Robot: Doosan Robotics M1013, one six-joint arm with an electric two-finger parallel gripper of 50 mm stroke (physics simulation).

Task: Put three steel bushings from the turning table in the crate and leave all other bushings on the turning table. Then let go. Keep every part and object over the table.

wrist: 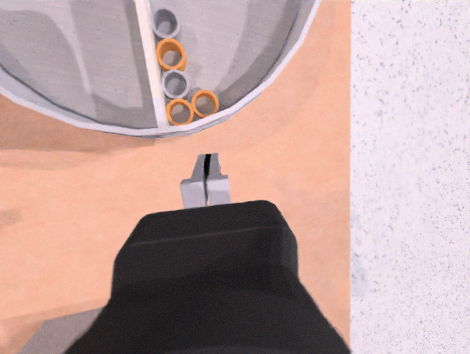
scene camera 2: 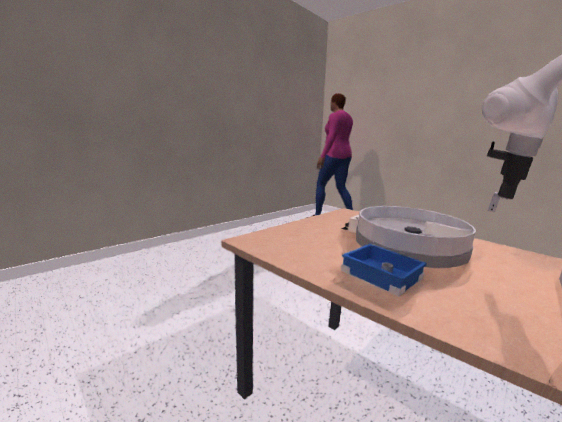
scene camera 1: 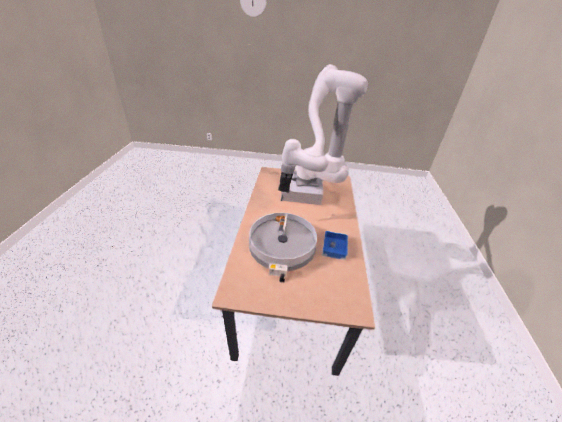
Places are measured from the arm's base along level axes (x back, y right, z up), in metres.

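Where they show: gripper, fingertip midpoint: (wrist: 210, 166) (scene camera 2: 491, 211) (scene camera 1: 281, 200); arm's base at its link origin: (scene camera 1: 305, 180).
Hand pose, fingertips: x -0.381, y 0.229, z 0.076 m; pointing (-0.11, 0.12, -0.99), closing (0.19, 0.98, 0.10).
Observation:
Things, the pixels of their top centre, and the offset from my fingertips. "*": a spot on its surface instead. Level surfaces: height alone.
- orange bushing at its top centre: (wrist: 170, 54) dx -0.121, dy +0.000, dz -0.097 m
- grey bushing at its top centre: (scene camera 2: 387, 264) (scene camera 1: 333, 243) dx -0.268, dy -0.325, dz -0.145 m
- blue crate at its top centre: (scene camera 2: 384, 259) (scene camera 1: 335, 242) dx -0.278, dy -0.336, dz -0.126 m
- pale bar at a spot on its surface: (wrist: 148, 55) * dx -0.116, dy -0.022, dz -0.075 m
- small control box at a spot on its surface: (scene camera 1: 278, 268) * dx -0.486, dy +0.044, dz -0.119 m
- table at its surface level: dz -0.175 m
My gripper (scene camera 1: 282, 197) (scene camera 2: 493, 209) (wrist: 210, 166) is shut and empty, above the table beside the turning table (scene camera 1: 300, 258) (scene camera 2: 415, 246) (wrist: 45, 50). In the wrist view, two grey steel bushings stand on the turning table along a pale bar: one steel bushing (wrist: 162, 18) at the inner end of the row, the other steel bushing (wrist: 164, 85) between orange ones. An orange bushing (wrist: 170, 44) stands between the two. Two more orange bushings (wrist: 168, 113) (wrist: 217, 104) stand near the rim. One grey bushing (scene camera 1: 333, 244) (scene camera 2: 387, 267) is in the blue crate (scene camera 1: 341, 246) (scene camera 2: 367, 275).
The pale bar (wrist: 148, 55) (scene camera 1: 286, 221) runs inward from the turning table's rim. A small control box (scene camera 1: 278, 268) is at the turning table's front. The robot's grey base block (scene camera 1: 305, 195) stands at the back of the table (scene camera 1: 295, 300). A person (scene camera 2: 340, 135) is in the background.

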